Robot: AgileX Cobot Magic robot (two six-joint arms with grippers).
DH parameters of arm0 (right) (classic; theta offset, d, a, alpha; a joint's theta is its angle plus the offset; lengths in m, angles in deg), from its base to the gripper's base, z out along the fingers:
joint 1: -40.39 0.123 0 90
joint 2: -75.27 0 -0.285 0
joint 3: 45 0 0.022 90
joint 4: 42 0.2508 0 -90
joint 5: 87.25 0 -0.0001 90
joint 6: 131.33 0.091 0 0
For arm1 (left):
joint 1: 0.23 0.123 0 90
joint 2: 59.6 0 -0.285 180
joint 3: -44.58 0 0.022 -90
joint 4: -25.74 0.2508 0 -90
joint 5: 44.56 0 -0.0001 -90
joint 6: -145.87 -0.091 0 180
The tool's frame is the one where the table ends.
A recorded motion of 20 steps. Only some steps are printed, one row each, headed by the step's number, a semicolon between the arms.
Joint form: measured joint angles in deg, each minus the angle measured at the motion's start. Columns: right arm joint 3, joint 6, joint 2, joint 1, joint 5, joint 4; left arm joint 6, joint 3, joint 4, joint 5, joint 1, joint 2.
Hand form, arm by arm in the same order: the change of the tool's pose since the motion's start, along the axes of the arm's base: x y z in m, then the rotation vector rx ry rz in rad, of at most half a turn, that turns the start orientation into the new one. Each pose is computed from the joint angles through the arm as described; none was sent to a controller.
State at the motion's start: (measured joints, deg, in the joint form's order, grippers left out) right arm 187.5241 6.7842 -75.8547 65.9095 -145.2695 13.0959; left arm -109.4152 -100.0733 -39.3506 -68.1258 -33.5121 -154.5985
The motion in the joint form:
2: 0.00 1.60 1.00 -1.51 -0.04 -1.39; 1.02 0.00 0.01 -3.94 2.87 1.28
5: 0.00 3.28 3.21 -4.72 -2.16 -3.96; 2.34 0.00 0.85 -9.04 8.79 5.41
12: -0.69 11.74 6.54 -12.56 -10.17 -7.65; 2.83 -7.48 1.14 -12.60 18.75 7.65
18: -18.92 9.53 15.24 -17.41 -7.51 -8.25; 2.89 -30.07 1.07 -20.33 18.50 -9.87
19: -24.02 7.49 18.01 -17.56 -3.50 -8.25; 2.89 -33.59 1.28 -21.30 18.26 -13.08
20: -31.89 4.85 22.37 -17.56 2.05 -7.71; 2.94 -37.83 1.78 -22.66 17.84 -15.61
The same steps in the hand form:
2: 0.0065 -0.0139 0.0079 -0.0111 -0.0027 -0.0381; 0.0018 0.0095 0.0062 -0.0353 0.0379 0.0147
5: 0.0153 -0.0436 0.0252 -0.0385 -0.0100 -0.0769; 0.0053 0.0326 0.0254 -0.0911 0.0395 0.0599
12: 0.0260 -0.1145 0.0454 -0.0853 0.1307 -0.1915; 0.0393 0.0665 0.0725 -0.1702 -0.0848 0.1808
18: 0.0041 -0.1632 0.0322 -0.1353 0.2321 -0.2812; 0.1223 0.0346 0.0886 -0.2299 -0.0852 0.0669
19: -0.0031 -0.1675 0.0312 -0.1450 0.1986 -0.3125; 0.1357 0.0285 0.0853 -0.2318 -0.0805 0.0476
20: -0.0177 -0.1724 0.0298 -0.1566 0.1617 -0.3552; 0.1470 0.0213 0.0894 -0.2375 -0.0952 0.0160

